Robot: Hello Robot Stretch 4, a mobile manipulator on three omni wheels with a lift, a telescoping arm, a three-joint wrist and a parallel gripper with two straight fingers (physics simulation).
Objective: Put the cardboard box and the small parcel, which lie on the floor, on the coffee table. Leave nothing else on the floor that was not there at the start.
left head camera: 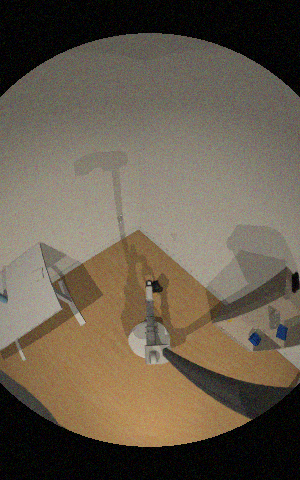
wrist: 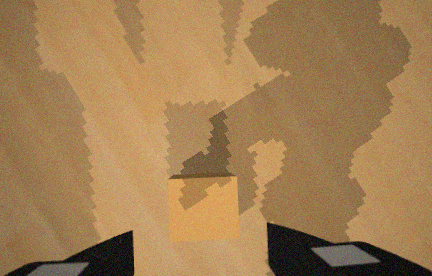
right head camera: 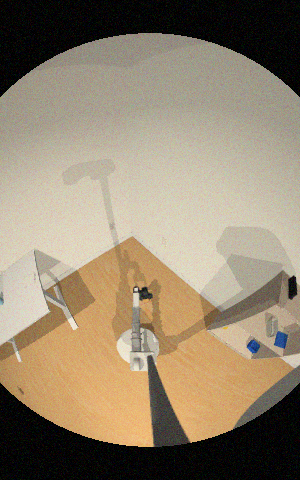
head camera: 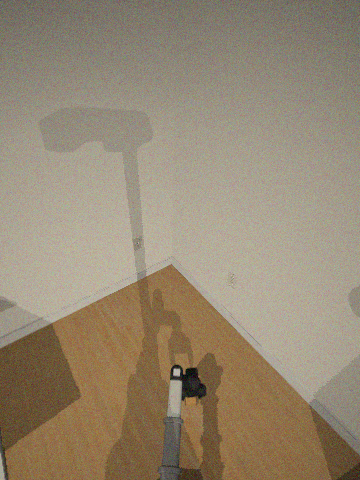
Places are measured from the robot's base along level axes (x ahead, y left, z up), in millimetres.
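Where they show: gripper, fingertip midpoint: (left head camera: pixel 154 292) (wrist: pixel 201 247) (head camera: pixel 191 397).
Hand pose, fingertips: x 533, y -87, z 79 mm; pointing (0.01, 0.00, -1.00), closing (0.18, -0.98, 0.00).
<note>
After its pixels a point has its place.
A small orange-tan block (wrist: pixel 203 220) {x 536, y -89, z 22 mm} (head camera: pixel 191 400) {x 537, y -93, z 22 mm}, by its size the small parcel, is on the floor. In the wrist view it shows low in the middle, between the lines of the two fingertips. My gripper (wrist: pixel 201 247) {x 533, y -87, z 79 mm} (head camera: pixel 192 384) (left head camera: pixel 157 286) (right head camera: pixel 145 293) {x 533, y -87, z 79 mm} is wide open above it, pointing down, and neither finger touches it. I cannot make out the cardboard box. A white table (left head camera: pixel 32 295) {x 212, y 941, z 692 mm} (right head camera: pixel 22 295) {x 229, y 988, z 692 mm} with angled legs stands at the left; I cannot tell whether it is the coffee table.
Two walls meet in a corner beyond my gripper. At the right stands beige furniture (right head camera: pixel 235 336) {x -110, y -1114, z 73 mm} with blue items (left head camera: pixel 255 339) (right head camera: pixel 281 340) on it. A teal item (left head camera: pixel 3 298) {x 75, y 1285, z 745 mm} lies on the white table. A small dark thing (right head camera: pixel 20 390) lies on the floor at lower left.
</note>
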